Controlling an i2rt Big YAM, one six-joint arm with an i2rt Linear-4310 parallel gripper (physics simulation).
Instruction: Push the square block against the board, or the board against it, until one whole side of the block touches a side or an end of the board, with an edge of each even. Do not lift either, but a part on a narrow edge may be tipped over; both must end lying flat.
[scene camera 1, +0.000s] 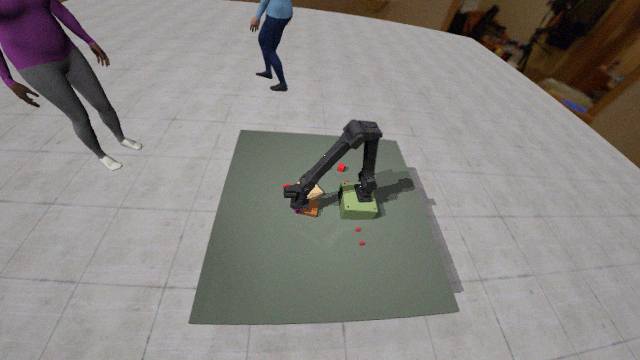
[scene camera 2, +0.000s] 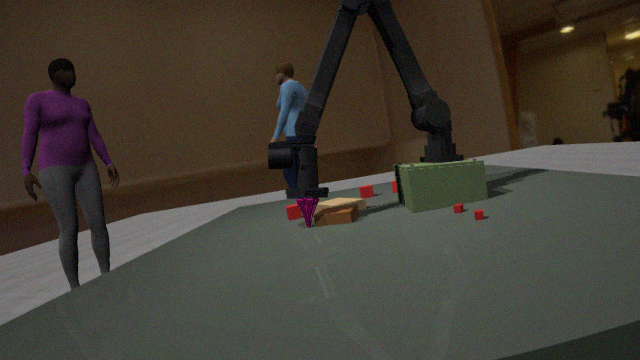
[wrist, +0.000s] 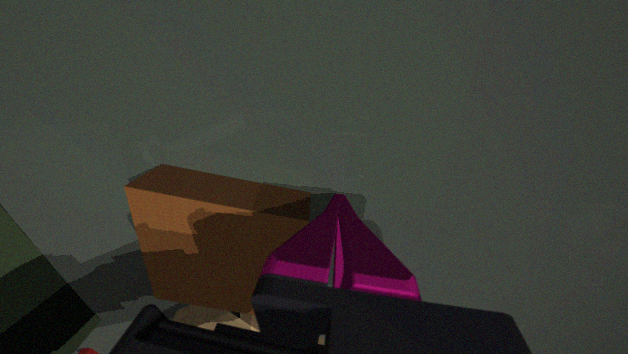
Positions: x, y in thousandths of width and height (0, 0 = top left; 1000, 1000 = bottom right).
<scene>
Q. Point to my gripper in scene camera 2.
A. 482, 629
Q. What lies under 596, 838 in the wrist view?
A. My gripper.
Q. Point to a tan board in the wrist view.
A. At 324, 897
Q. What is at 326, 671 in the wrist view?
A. An orange square block.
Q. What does the orange square block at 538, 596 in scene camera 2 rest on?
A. The table.
</scene>
